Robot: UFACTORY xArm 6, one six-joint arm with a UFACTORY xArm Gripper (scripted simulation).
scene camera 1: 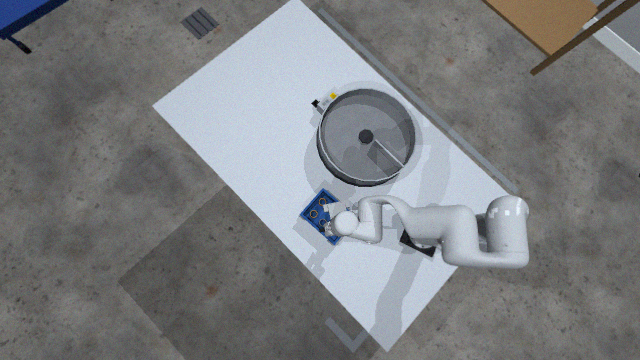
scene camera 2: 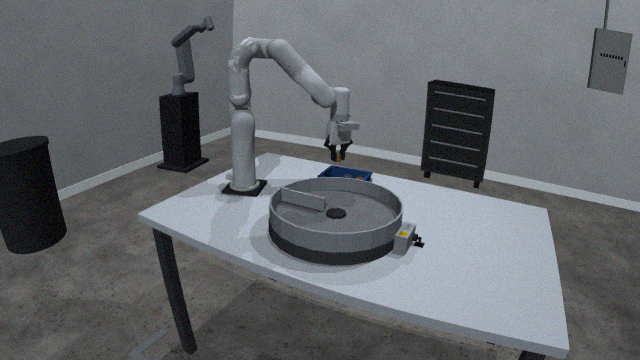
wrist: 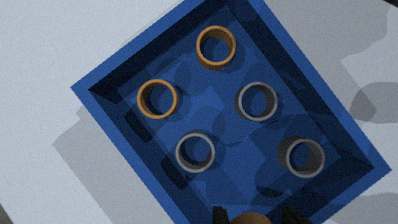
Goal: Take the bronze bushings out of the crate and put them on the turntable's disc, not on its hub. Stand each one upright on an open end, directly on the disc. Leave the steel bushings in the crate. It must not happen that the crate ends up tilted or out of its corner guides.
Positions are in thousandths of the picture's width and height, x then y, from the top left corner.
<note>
I see a blue crate (scene camera 1: 490,571), a bronze bushing (wrist: 562,150) and a grey turntable disc (scene camera 1: 548,354).
The blue crate also shows in the wrist view (wrist: 617,779).
</note>
